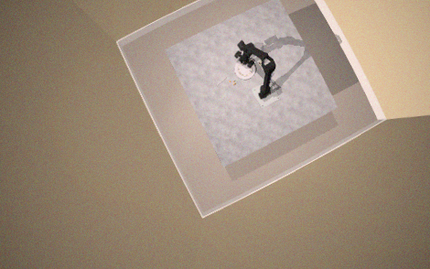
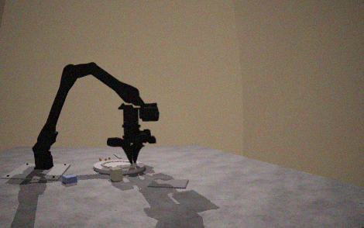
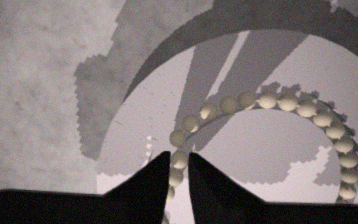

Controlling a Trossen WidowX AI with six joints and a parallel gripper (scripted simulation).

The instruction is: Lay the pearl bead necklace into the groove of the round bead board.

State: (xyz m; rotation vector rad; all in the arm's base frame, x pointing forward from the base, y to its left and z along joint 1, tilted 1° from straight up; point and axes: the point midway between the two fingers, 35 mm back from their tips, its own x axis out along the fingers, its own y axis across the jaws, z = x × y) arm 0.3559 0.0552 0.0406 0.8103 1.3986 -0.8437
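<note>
Right now the round bead board is 60 mm behind my gripper tip and 10 mm below it. The rest, counted from my gripper tip: flat grey plate 230 mm to the right, 100 mm ahead, 10 mm below; then cream cube 170 mm to the right, 60 mm behind; then blue block 200 mm to the right, 200 mm behind, 10 mm below.
</note>
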